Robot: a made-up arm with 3 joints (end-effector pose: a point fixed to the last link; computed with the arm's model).
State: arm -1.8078 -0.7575 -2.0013
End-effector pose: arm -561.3 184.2 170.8 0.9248 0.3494 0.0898 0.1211
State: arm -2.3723 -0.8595 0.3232
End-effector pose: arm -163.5 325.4 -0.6 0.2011 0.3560 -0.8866 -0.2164
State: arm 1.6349 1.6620 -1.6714
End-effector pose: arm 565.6 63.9 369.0 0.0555 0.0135 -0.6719 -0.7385
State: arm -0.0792 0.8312 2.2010
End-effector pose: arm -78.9 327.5 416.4 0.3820 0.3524 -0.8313 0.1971
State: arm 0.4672 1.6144 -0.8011
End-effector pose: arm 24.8 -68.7 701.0 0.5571 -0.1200 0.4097 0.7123
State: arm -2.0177 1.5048 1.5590
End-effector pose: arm -57.5 158.8 -66.1 0.1576 0.1554 0.7128 -0.6655
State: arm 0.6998 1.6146 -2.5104
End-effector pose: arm 159.0 226.1 722.9 0.0237 0.5683 -0.6910 -0.4461
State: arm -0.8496 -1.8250 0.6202
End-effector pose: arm -56.7 168.3 445.2 0.4539 0.0905 -0.4102 -0.7858
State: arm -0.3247 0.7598 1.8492
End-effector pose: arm -137.7 291.3 342.0 0.4320 0.2561 -0.8221 0.2682
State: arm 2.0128 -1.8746 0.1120
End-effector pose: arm 189.5 211.8 -85.8 0.3441 -0.7040 0.4817 -0.3923
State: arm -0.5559 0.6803 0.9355
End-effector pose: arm -264.9 184.3 235.7 0.6925 0.0629 -0.6396 0.3276
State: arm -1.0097 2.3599 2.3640
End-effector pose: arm -369.7 100.2 83.4 0.0441 -0.5793 0.3784 -0.7206
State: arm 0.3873 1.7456 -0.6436
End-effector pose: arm -2.7 -103.1 666.4 0.5592 -0.0979 0.3168 0.7598
